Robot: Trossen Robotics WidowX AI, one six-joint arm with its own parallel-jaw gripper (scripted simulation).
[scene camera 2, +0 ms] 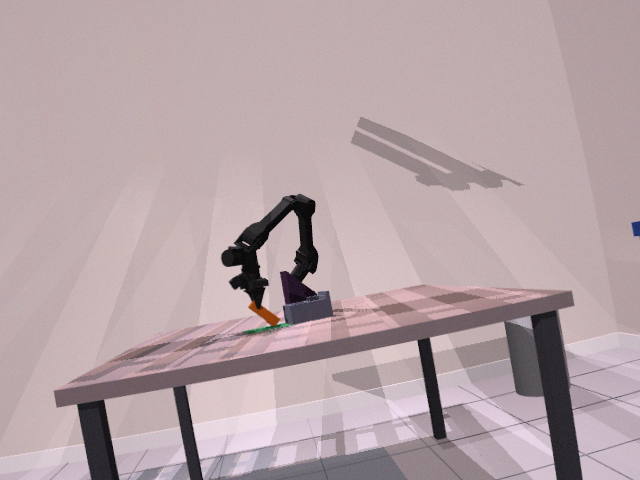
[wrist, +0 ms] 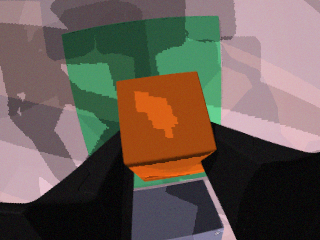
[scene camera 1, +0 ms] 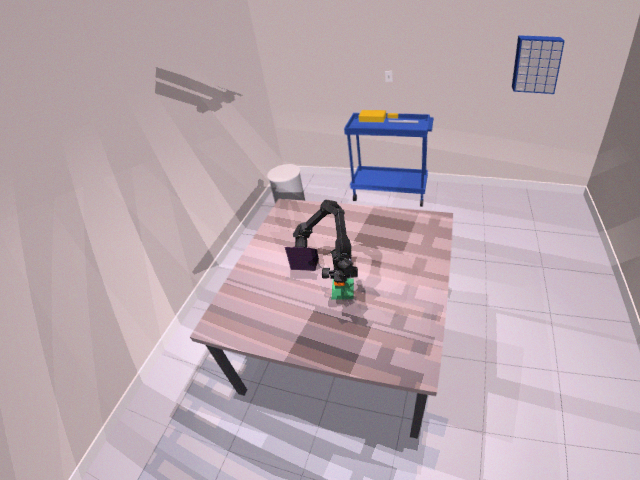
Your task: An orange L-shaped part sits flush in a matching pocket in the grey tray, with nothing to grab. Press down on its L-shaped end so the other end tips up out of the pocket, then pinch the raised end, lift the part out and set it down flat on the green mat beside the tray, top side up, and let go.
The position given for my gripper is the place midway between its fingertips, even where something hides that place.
My gripper [scene camera 2: 257, 308] holds an orange part [wrist: 165, 131]. Further things: a green mat [wrist: 97, 57].
My gripper is seen too in the wrist view [wrist: 161, 133].
